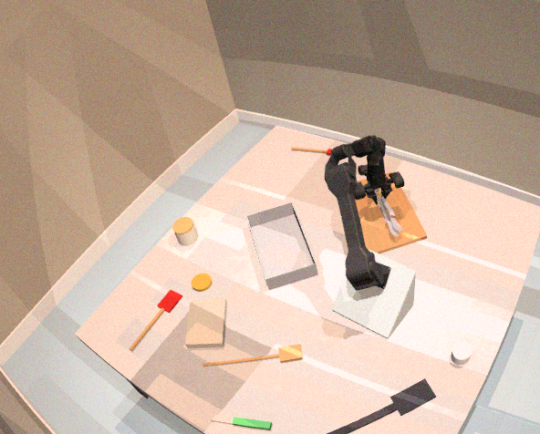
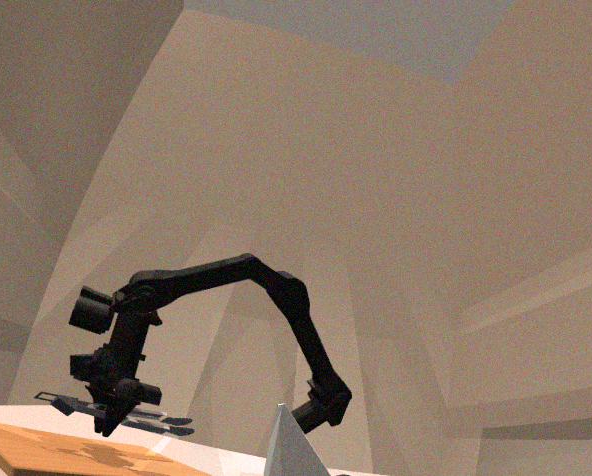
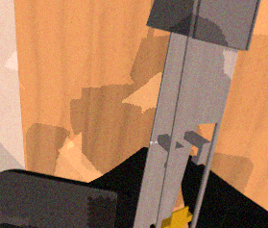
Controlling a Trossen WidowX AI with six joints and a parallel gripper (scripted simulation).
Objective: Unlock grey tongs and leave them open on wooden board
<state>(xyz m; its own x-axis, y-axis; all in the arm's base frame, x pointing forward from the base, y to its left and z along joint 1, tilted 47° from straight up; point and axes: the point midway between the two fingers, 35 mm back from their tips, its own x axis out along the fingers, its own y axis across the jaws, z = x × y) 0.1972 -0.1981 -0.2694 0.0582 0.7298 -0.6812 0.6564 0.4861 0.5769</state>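
The yellow lock piece lies 1 cm behind my gripper tip and 4 cm above it. Also, from my gripper tip: red-headed spatula 39 cm ahead, 20 cm to the right, 4 cm below; wooden board 4 cm below; grey roasting tin 21 cm ahead, 30 cm to the left, 2 cm below.
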